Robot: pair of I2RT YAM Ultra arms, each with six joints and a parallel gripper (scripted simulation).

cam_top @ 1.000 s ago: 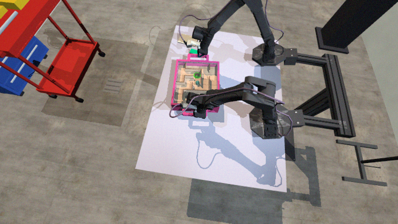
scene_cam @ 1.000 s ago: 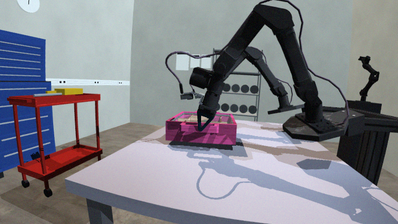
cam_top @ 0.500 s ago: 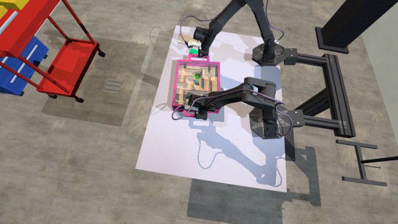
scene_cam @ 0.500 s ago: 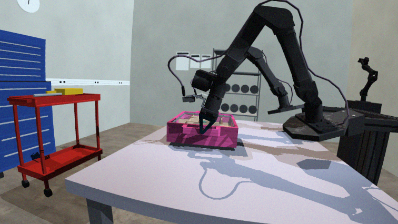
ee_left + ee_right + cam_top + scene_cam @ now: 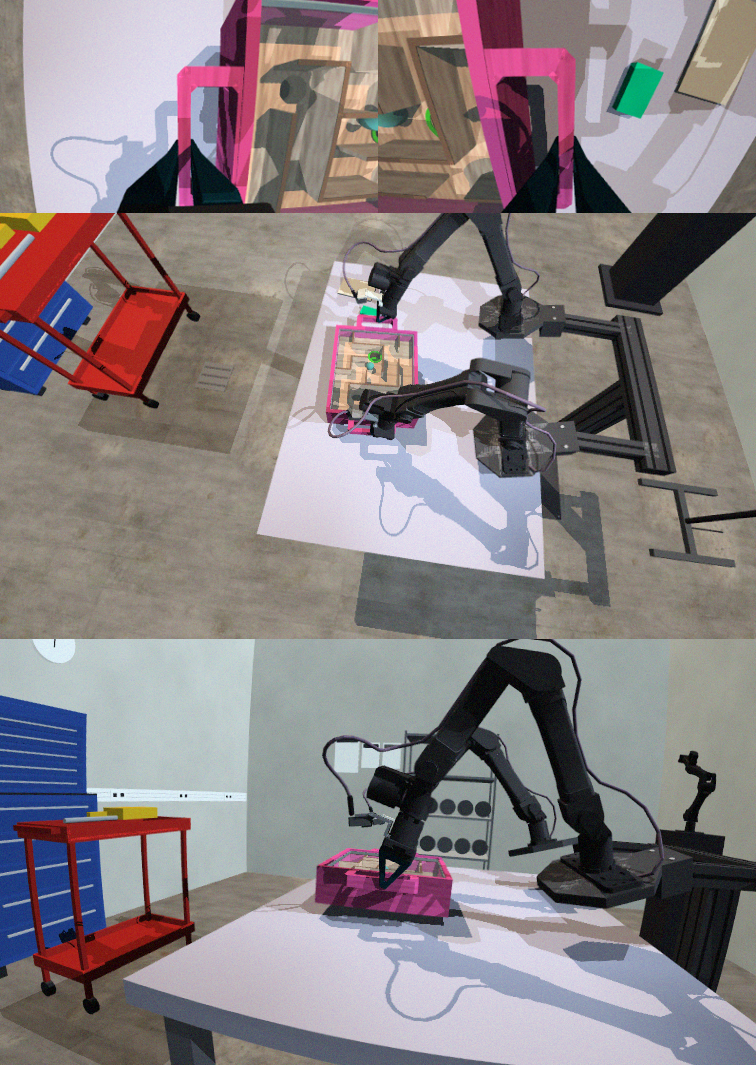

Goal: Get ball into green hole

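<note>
Now: the green block 50 mm ahead of my right hand, 100 mm to the right of it and 80 mm below it. Also, from my right hand: beige card (130 mm ahead, 230 mm to the right, 90 mm below); then pink-framed maze board (20 mm behind, 230 mm to the left, 20 mm below).
</note>
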